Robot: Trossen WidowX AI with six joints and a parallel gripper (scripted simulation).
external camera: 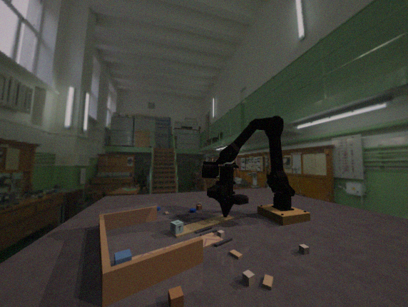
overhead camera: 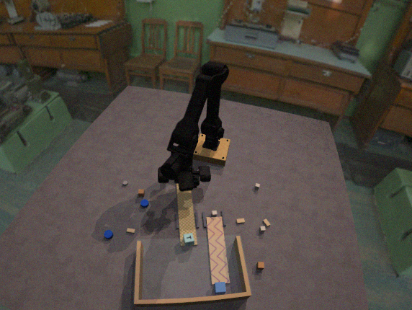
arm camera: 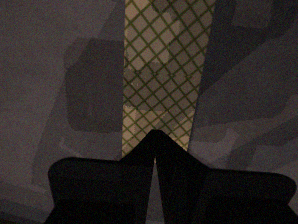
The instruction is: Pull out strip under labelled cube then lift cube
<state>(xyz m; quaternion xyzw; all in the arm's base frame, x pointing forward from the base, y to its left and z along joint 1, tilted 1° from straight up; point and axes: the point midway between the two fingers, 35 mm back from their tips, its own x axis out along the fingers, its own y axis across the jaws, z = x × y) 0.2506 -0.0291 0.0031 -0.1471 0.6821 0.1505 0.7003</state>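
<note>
The cross-hatched tan strip lies 9 cm ahead of my gripper tip and 4 cm to the left of it. Also, from my gripper tip: labelled cube 20 cm ahead, 9 cm to the left, 2 cm above.
</note>
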